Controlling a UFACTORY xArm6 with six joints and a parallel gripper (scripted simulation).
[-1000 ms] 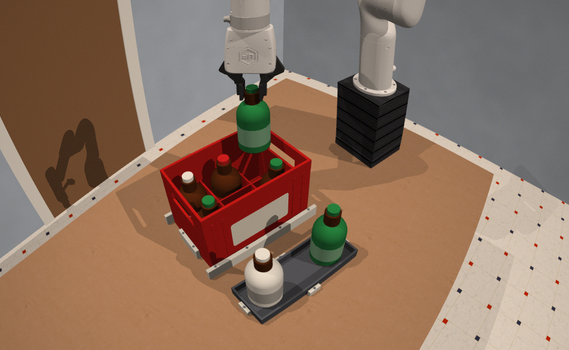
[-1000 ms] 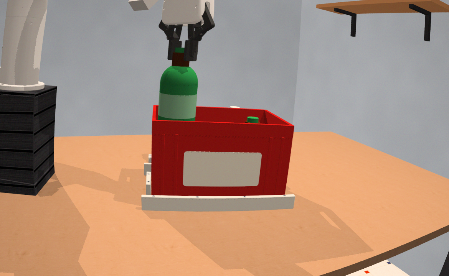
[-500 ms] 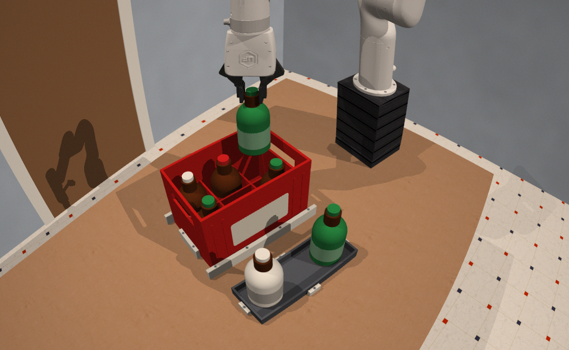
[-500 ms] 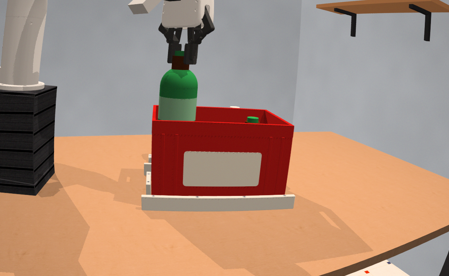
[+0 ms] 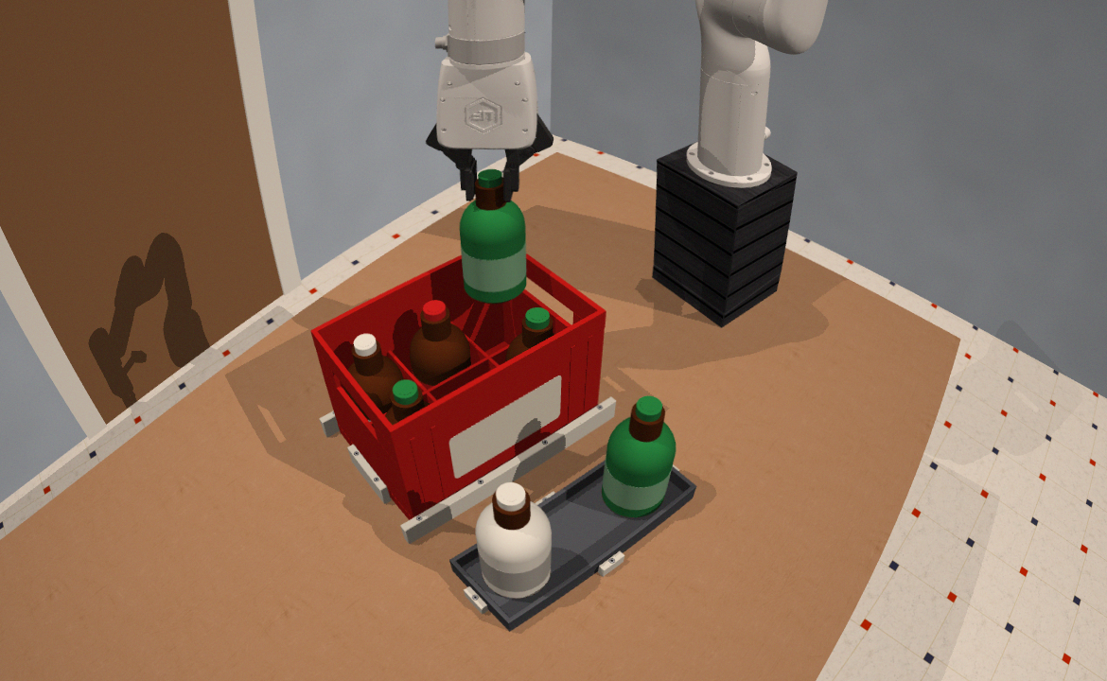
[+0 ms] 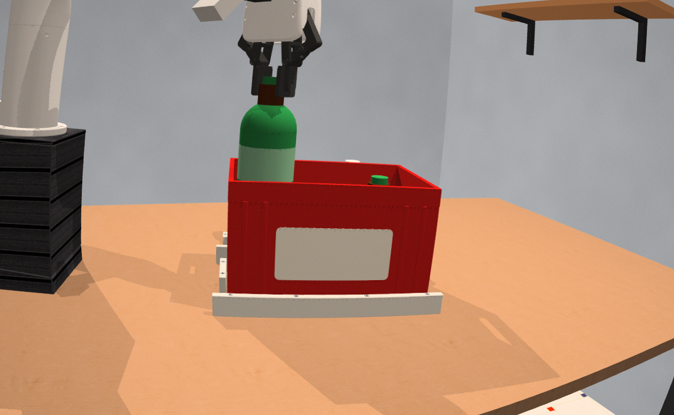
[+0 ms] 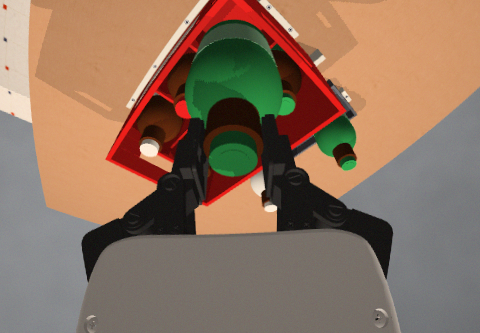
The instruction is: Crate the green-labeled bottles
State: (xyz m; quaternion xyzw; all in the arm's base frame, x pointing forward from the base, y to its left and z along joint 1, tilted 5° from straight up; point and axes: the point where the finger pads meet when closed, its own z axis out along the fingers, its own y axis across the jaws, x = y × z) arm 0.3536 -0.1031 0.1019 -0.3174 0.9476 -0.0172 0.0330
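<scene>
Now: hand 210 mm above the crate, 90 mm short of it and 30 mm to the right of it. Also, from my hand: dark tray: 290 mm below, 240 mm to the left, 120 mm ahead; then green bottle: 250 mm to the left, 210 mm below, 40 mm ahead; then white-labeled bottle: 220 mm to the left, 210 mm below, 200 mm ahead.
</scene>
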